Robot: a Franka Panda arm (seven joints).
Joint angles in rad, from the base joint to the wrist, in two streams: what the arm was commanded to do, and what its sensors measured. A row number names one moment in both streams.
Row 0, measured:
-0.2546 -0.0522 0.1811 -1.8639 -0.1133 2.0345 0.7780
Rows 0 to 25, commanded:
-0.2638 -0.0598 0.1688 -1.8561 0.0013 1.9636 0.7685
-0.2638 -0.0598 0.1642 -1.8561 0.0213 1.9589 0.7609
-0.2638 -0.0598 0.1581 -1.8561 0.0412 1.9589 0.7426
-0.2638 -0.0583 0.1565 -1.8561 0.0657 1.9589 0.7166
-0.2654 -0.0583 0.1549 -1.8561 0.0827 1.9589 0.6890
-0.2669 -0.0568 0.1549 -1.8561 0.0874 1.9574 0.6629
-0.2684 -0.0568 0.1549 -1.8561 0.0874 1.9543 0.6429
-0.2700 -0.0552 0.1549 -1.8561 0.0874 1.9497 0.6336
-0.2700 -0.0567 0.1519 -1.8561 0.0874 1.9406 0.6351
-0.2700 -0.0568 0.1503 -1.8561 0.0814 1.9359 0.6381
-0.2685 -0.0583 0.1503 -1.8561 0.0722 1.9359 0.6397
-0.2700 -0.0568 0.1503 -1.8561 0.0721 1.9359 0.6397
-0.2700 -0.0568 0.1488 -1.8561 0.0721 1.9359 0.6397
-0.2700 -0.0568 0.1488 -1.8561 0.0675 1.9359 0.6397
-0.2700 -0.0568 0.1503 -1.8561 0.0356 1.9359 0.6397
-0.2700 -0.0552 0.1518 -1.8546 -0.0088 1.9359 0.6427
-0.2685 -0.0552 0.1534 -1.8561 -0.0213 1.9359 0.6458
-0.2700 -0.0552 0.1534 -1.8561 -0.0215 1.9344 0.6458
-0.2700 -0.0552 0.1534 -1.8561 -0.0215 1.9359 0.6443
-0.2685 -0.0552 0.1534 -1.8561 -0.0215 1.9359 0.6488
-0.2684 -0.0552 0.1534 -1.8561 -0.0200 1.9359 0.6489
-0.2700 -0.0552 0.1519 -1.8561 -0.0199 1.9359 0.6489
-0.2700 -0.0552 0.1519 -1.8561 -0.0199 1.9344 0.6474
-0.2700 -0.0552 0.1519 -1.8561 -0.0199 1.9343 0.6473
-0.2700 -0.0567 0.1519 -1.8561 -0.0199 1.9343 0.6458
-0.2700 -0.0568 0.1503 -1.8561 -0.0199 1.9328 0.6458
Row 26, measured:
-0.2652 -0.0527 0.1492 -1.8639 -0.0075 1.9541 0.6593
